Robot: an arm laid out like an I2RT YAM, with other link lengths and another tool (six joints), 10 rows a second.
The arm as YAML. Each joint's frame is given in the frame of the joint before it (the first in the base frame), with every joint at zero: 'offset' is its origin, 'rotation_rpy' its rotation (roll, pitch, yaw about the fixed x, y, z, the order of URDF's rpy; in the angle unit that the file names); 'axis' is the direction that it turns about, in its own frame. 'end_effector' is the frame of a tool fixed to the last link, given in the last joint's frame.
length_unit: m
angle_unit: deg
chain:
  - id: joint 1
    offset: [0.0, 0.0, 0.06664]
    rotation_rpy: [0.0, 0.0, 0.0]
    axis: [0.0, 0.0, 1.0]
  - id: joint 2
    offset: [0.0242, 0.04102, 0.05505]
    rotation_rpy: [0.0, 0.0, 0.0]
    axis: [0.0, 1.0, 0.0]
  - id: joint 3
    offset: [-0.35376, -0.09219, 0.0]
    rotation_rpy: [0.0, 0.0, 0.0]
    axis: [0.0, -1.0, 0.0]
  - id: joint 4
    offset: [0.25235, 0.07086, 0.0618]
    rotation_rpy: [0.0, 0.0, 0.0]
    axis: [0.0, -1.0, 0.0]
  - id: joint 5
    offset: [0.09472, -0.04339, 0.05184]
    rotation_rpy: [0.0, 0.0, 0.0]
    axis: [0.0, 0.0, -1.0]
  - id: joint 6
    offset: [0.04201, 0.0, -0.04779]
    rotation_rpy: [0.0, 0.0, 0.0]
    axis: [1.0, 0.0, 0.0]
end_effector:
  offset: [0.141, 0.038, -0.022]
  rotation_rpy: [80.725, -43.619, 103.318]
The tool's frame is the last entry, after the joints.
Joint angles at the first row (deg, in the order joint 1, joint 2, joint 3, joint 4, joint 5, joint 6):
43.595, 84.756, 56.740, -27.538, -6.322, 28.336
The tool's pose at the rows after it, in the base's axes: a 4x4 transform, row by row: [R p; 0 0 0 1], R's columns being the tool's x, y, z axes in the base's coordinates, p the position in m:
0.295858, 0.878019, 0.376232, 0.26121; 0.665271, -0.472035, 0.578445, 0.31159; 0.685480, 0.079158, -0.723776, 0.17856; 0, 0, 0, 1
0.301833, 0.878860, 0.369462, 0.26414; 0.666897, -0.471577, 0.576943, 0.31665; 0.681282, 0.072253, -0.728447, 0.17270; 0, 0, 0, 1
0.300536, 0.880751, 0.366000, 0.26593; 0.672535, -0.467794, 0.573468, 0.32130; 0.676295, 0.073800, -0.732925, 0.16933; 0, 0, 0, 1
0.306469, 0.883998, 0.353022, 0.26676; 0.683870, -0.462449, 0.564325, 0.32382; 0.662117, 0.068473, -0.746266, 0.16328; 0, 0, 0, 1
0.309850, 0.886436, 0.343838, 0.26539; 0.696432, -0.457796, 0.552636, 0.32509; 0.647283, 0.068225, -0.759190, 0.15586; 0, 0, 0, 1
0.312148, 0.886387, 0.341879, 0.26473; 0.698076, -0.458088, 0.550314, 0.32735; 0.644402, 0.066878, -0.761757, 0.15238; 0, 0, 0, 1
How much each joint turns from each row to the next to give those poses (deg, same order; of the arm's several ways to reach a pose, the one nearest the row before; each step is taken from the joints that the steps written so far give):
0.994, 1.539, -0.116, 0.879, 0.503, 0.497
0.147, 1.457, 0.209, 0.816, -0.157, 0.259
0.395, 1.092, 0.523, 0.231, 0.263, 0.044
0.145, 1.335, 0.622, -0.455, -0.044, -0.132
0.413, 0.950, -0.052, -0.081, 0.369, -0.003
0.360, 0.473, -0.200, 0.471, 0.191, 0.344

